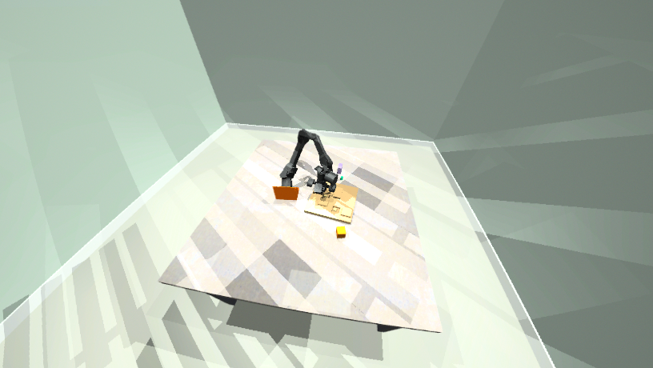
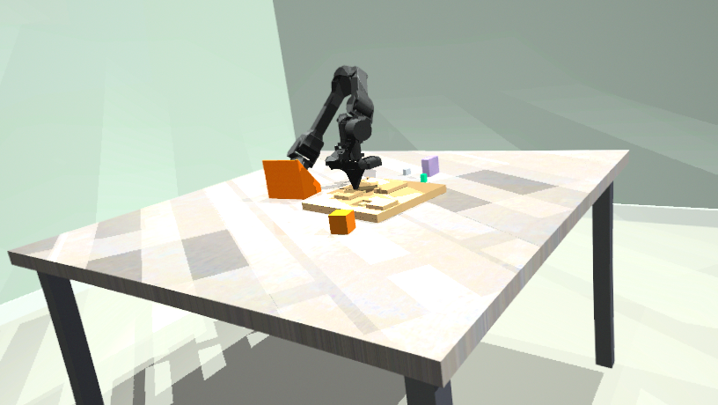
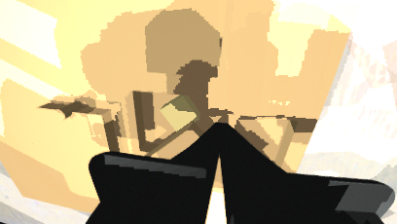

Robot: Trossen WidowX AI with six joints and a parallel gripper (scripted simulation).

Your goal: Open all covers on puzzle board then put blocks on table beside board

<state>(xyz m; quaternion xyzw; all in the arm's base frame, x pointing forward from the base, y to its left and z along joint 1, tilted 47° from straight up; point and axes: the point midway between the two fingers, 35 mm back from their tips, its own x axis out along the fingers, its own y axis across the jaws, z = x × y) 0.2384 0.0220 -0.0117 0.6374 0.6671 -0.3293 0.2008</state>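
The green block is 13 cm ahead of my gripper tip, 19 cm to the left of it and 1 cm below it. Round my gripper tip: grey block: 2 cm ahead, 27 cm to the left, 1 cm below; then purple block: 11 cm ahead, 28 cm to the left, 1 cm above; then orange cube: 15 cm ahead, 27 cm to the right.
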